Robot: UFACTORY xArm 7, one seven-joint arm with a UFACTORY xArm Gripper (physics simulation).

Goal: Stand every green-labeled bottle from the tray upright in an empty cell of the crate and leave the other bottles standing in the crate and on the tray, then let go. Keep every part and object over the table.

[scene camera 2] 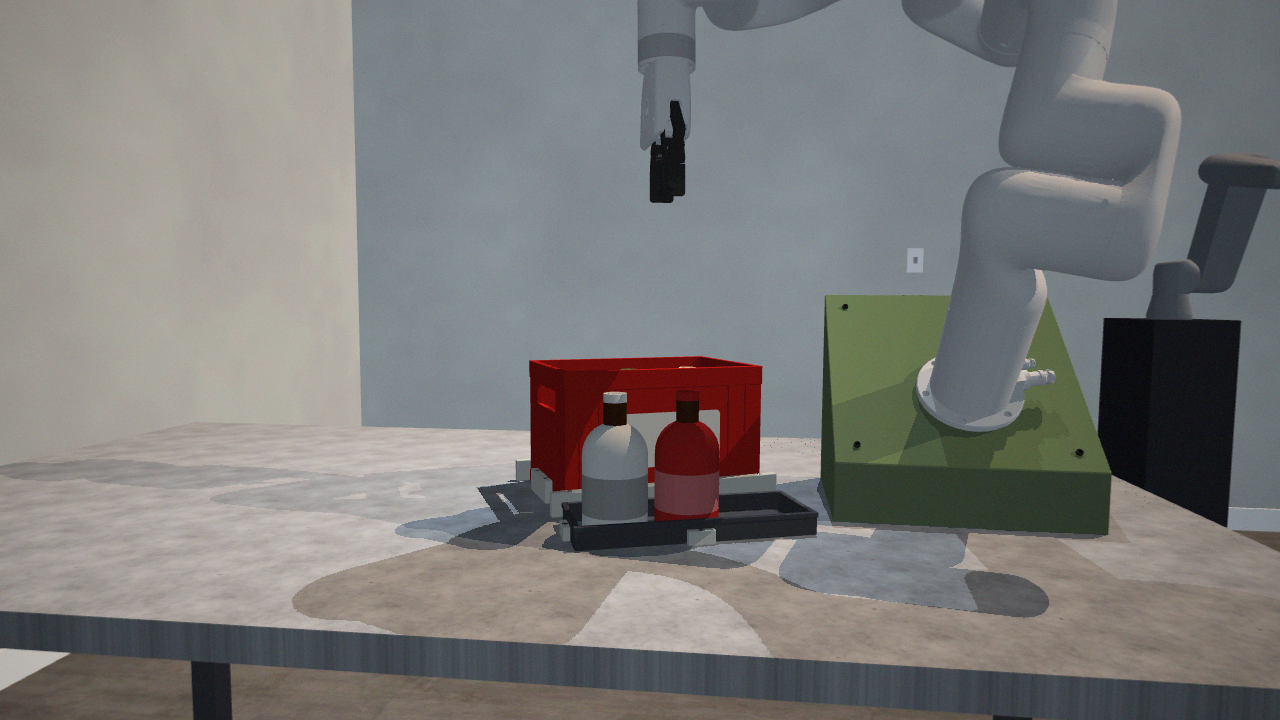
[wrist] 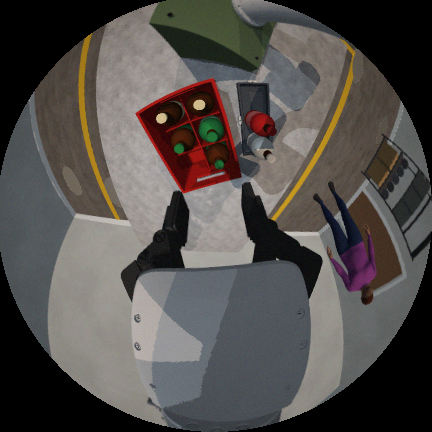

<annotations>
gripper: scene camera 2; wrist
same spot on gripper: [wrist: 270, 242] = [scene camera 2: 683, 147]
</annotations>
